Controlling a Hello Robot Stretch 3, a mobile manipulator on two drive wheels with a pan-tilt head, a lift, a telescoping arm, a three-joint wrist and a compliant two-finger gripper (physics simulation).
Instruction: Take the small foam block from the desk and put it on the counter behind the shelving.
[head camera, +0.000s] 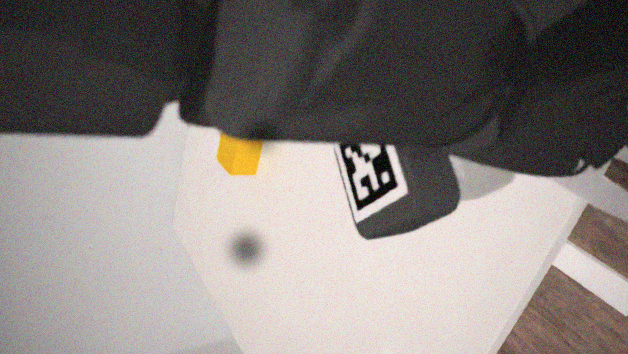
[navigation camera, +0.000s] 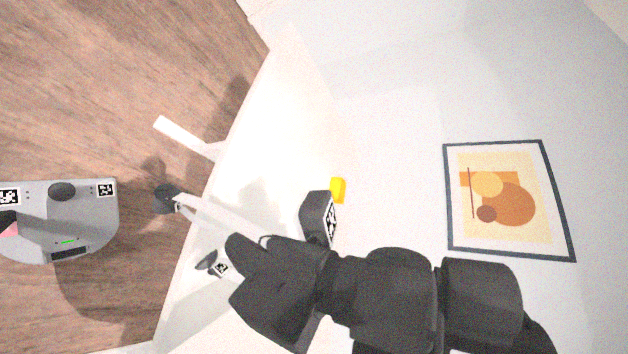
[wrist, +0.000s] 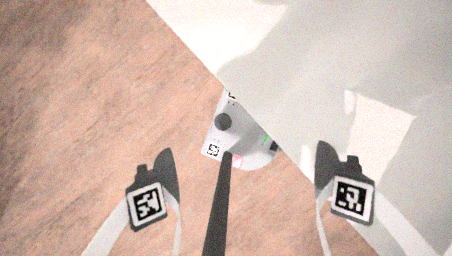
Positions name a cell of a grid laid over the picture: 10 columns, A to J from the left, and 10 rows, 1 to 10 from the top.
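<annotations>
There's a framed picture (navigation camera: I6) that's 108 cm from the lens. I can see a white desk (navigation camera: E4) too, and the marked spots on the white desk and the framed picture are 95 cm apart. The white desk is 49 cm from the lens. My gripper (navigation camera: C7) is 31 cm from the lens.
</annotations>
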